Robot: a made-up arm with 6 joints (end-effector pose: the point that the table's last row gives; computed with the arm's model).
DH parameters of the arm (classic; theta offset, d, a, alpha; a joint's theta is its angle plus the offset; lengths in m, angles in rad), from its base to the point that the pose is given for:
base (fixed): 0 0.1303 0 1.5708
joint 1: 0 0.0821 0.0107 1.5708
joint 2: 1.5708 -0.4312 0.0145 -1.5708
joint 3: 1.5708 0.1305 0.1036 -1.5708
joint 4: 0 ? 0.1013 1.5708
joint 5: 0 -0.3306 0.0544 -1.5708
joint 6: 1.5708 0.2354 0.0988 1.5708
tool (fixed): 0 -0.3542 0 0
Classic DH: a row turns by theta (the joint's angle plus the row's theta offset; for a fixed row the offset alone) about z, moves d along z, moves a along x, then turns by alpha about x.
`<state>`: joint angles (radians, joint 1 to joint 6).
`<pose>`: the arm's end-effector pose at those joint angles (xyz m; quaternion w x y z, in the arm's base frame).
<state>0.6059 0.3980 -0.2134 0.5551 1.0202 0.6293</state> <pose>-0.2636 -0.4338 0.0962 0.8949 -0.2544 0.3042 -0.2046</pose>
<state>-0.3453 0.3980 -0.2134 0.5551 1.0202 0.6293</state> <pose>-0.1808 -0.4338 0.3251 0.6563 -0.3198 0.6802 -0.0654</pose>
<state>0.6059 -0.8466 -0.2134 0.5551 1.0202 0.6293</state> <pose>0.1481 -0.4285 0.3814 0.7407 -0.6495 0.0574 0.1615</pose>
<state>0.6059 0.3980 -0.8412 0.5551 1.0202 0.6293</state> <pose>-0.0791 -0.1951 0.0061 0.9803 -0.0574 0.1889 -0.0088</pose>
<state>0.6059 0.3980 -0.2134 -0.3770 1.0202 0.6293</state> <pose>-0.1813 -0.5585 0.3443 0.8650 -0.1678 -0.0635 -0.4686</pose>
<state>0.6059 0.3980 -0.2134 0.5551 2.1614 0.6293</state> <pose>-0.3526 -0.7750 0.2924 0.5770 -0.7016 0.2645 -0.3239</pose>
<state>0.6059 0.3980 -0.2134 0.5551 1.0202 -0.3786</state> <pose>0.0831 -0.4835 0.1551 0.9306 -0.3216 -0.1657 -0.0563</pose>
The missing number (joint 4, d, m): -0.3375
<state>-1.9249 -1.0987 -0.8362 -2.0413 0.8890 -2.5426</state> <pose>0.7546 -0.6288 -0.1587 0.6008 -0.3911 -0.6956 -0.0470</pose>
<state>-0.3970 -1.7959 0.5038 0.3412 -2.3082 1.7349</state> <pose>0.6636 -0.0919 0.9321 0.2970 -0.1294 -0.7488 -0.5783</pose>
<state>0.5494 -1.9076 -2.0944 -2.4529 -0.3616 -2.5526</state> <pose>-0.0026 -0.9188 0.3980 0.0805 -0.0955 0.6524 0.7475</pose>
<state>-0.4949 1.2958 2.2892 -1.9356 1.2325 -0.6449</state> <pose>0.7838 0.3221 -0.0039 0.1474 -0.5218 -0.2428 0.8044</pose>
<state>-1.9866 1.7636 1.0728 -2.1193 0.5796 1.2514</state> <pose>0.6346 -0.0811 -0.2279 0.2417 -0.8660 0.3872 0.2043</pose>
